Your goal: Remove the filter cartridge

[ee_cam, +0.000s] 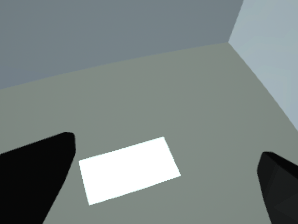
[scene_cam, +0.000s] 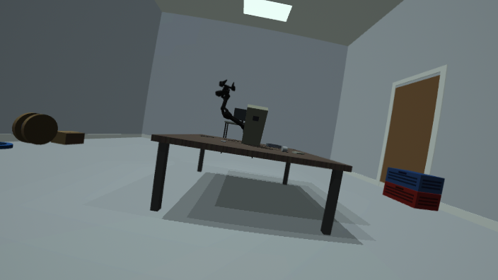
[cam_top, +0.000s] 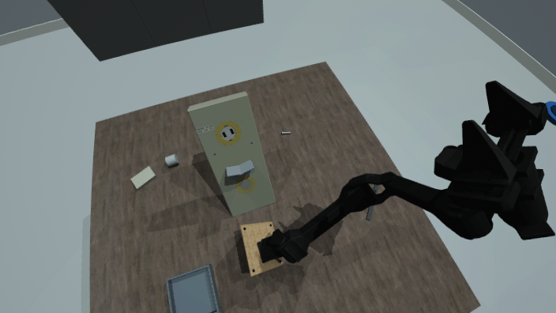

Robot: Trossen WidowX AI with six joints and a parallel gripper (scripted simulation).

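Now: the round filter cartridge 310 mm ahead of my gripper tip, 320 mm to the left of it and 370 mm below it. The rest, counted from my gripper tip: grey tray: 110 mm behind, 590 mm to the left, 630 mm below; then beige block: 380 mm ahead, 740 mm to the left, 630 mm below; then small pin: 400 mm ahead, 80 mm to the left, 630 mm below.
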